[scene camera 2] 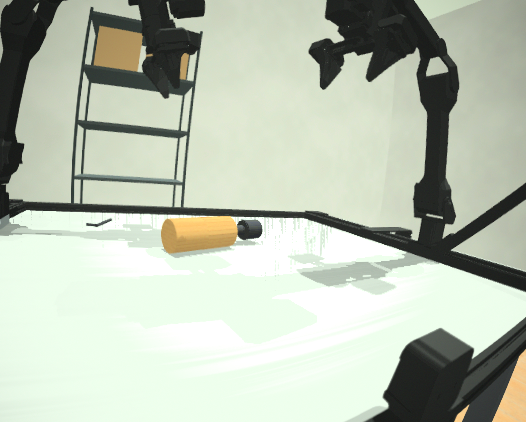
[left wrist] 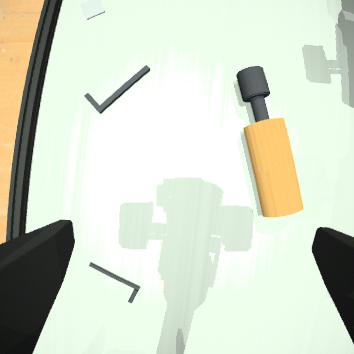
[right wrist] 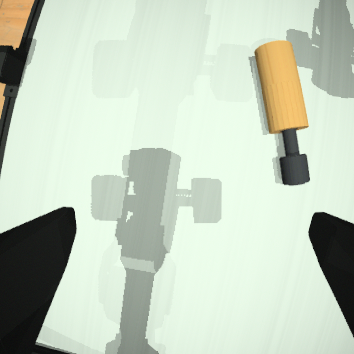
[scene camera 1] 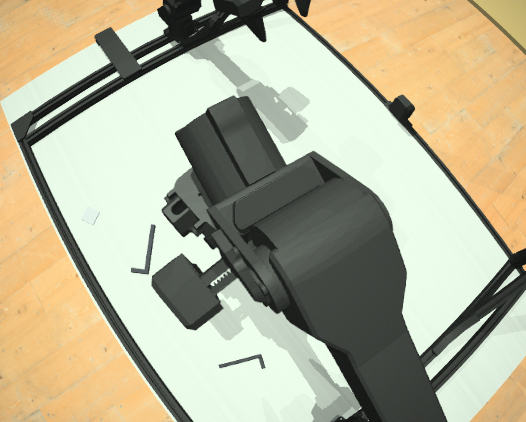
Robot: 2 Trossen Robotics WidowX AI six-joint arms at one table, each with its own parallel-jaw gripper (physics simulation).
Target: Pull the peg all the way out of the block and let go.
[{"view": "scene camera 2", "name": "my left gripper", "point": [171,93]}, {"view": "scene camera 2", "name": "my right gripper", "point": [343,84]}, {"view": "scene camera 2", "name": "block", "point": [178,235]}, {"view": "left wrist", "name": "my left gripper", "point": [197,237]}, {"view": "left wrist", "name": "block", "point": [267,141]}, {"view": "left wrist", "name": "peg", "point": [252,83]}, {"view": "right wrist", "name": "my right gripper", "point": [196,222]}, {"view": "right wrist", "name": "block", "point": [281,90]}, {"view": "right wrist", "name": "peg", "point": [294,170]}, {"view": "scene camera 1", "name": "my left gripper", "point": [229,243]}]
